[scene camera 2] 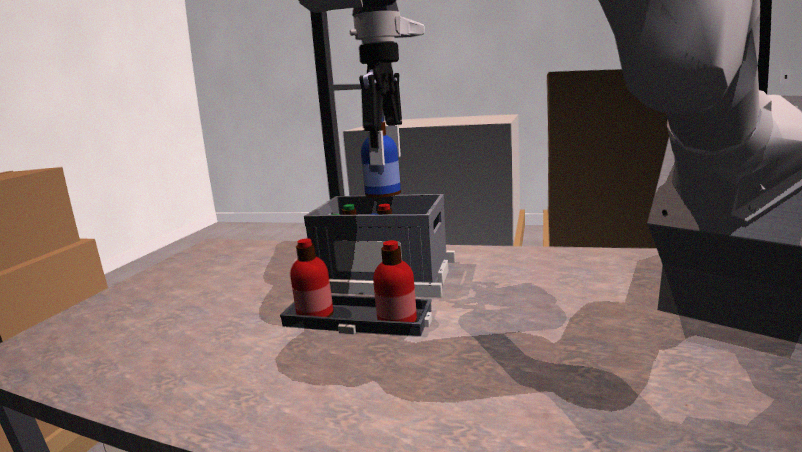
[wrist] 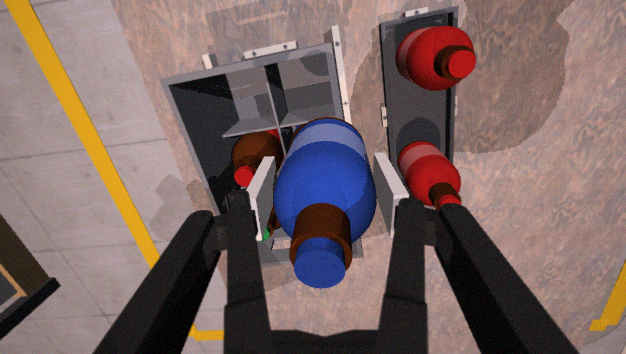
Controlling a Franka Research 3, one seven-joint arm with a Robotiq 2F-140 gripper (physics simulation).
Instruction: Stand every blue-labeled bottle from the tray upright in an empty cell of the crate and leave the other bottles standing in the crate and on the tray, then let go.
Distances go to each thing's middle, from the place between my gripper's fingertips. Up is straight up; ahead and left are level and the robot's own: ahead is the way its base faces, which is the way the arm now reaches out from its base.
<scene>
Now: the long strip (scene camera 2: 359, 287) 270 mm below my hand, 50 mm ahead of it and 30 mm to the left of it.
</scene>
